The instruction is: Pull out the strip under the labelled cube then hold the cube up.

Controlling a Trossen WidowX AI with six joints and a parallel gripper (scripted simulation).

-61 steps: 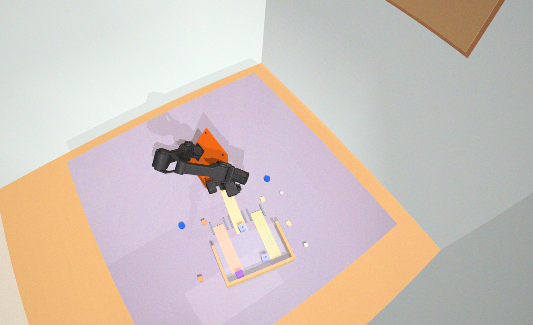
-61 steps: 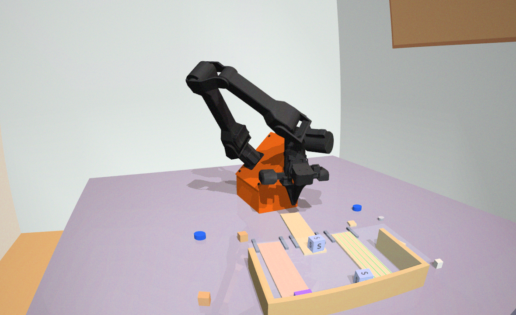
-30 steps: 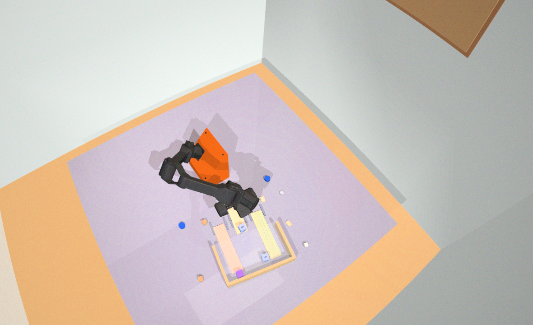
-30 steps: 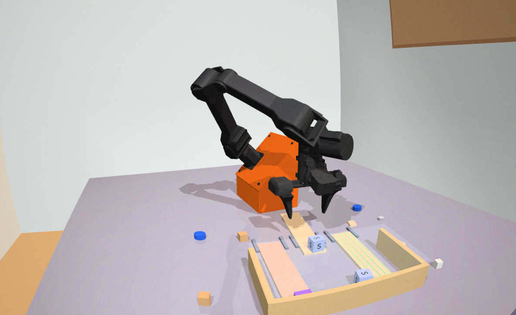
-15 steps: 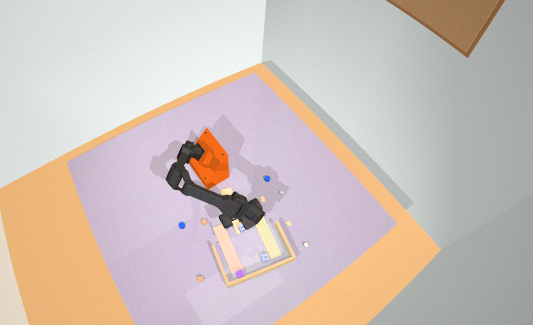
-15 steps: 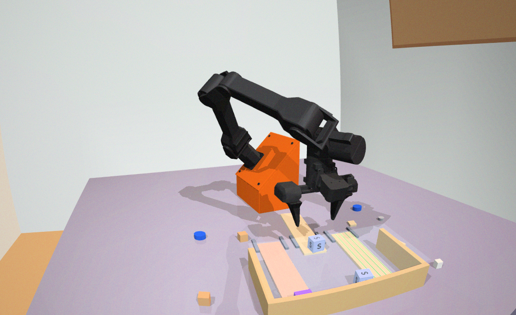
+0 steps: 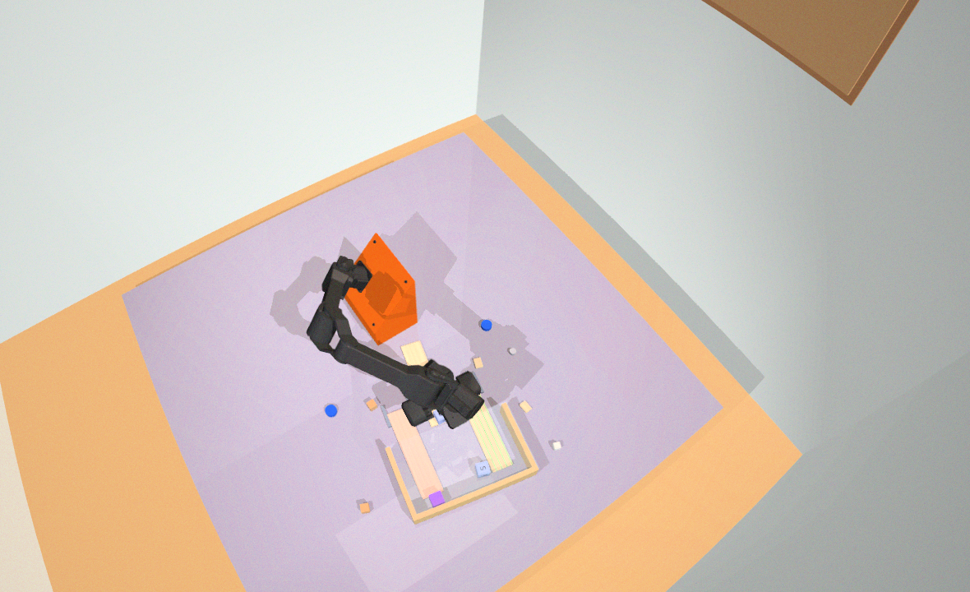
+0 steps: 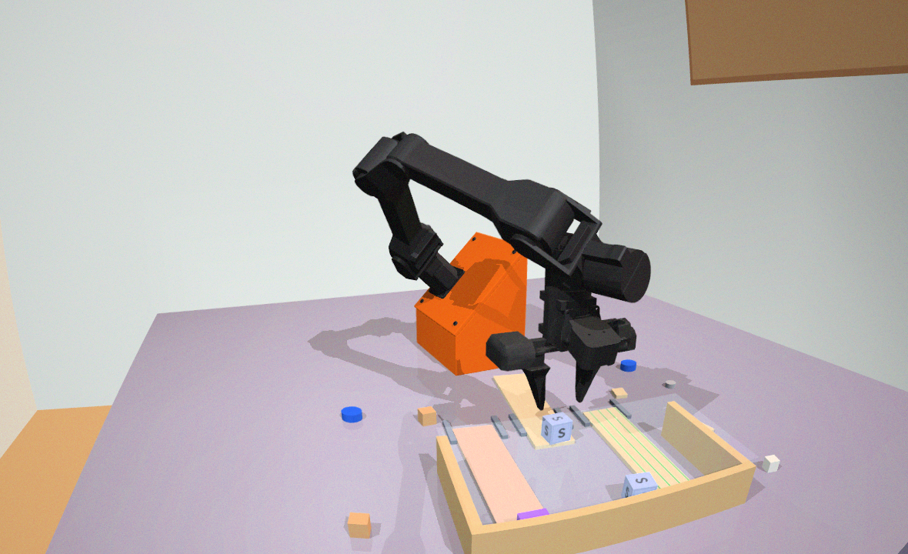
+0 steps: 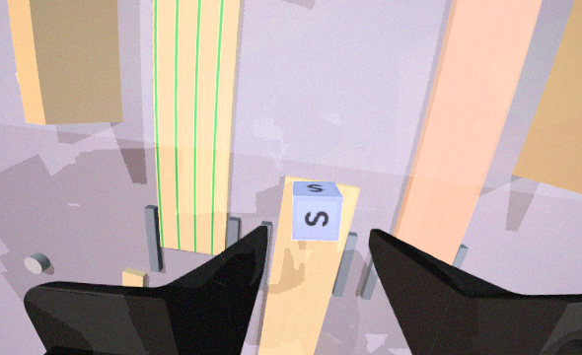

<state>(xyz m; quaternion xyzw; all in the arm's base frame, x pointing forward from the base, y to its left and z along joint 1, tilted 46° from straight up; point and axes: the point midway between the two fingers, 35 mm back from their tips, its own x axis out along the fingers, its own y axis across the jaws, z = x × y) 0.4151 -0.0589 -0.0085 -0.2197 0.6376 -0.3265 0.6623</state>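
Now: gripper tip 11 cm past the tan strip, 2 cm to the right of it and 5 cm above it.
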